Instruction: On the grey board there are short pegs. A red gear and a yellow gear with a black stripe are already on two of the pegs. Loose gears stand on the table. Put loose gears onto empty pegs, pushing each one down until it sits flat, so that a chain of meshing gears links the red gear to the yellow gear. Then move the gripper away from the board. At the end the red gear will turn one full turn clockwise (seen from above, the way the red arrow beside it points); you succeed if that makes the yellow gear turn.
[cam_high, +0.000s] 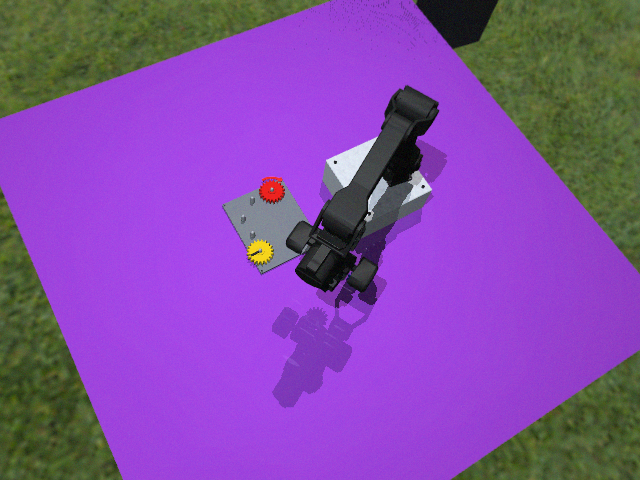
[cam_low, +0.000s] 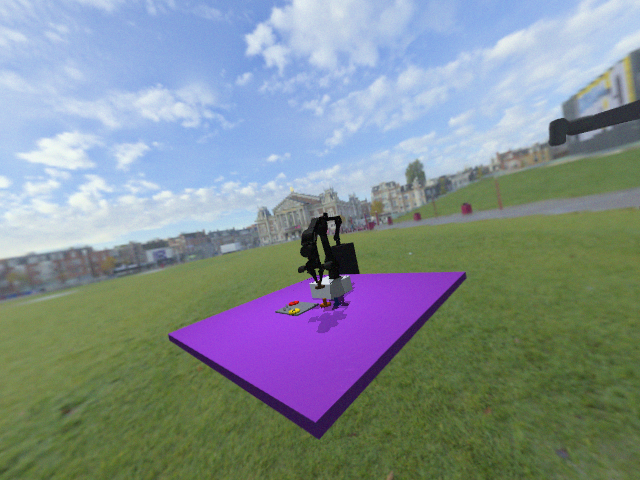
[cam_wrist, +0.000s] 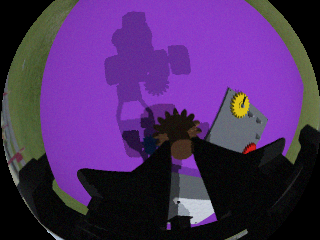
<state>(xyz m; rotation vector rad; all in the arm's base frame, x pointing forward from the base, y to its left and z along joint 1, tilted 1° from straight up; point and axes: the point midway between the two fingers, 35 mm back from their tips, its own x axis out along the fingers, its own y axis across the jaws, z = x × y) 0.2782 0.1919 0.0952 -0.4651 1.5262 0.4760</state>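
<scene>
Right now the red gear is 29 cm to the right of my gripper tip, 14 cm below it and 1 cm ahead of it. Round my gripper tip: brown gear 1 cm below; small blue gear 14 cm below, 9 cm behind; orange gear 14 cm below, 7 cm to the right, 6 cm behind.
</scene>
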